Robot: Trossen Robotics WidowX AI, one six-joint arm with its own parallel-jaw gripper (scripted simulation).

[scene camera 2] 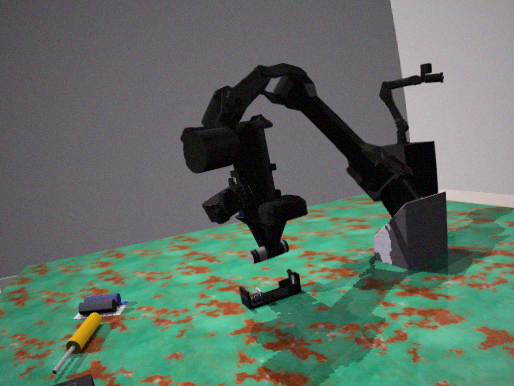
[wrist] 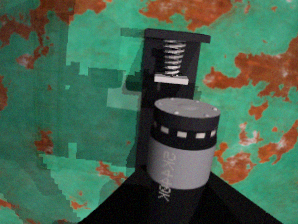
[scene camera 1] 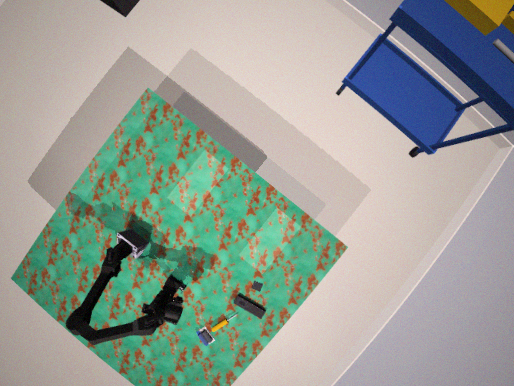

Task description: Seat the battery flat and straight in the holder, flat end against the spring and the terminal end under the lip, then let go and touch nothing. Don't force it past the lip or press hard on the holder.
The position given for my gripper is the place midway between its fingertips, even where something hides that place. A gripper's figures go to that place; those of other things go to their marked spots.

Scene:
My gripper [scene camera 2: 269,256] is 56 cm from the lens. A yellow-handled screwdriver [scene camera 2: 78,340] is 55 cm from the lens.

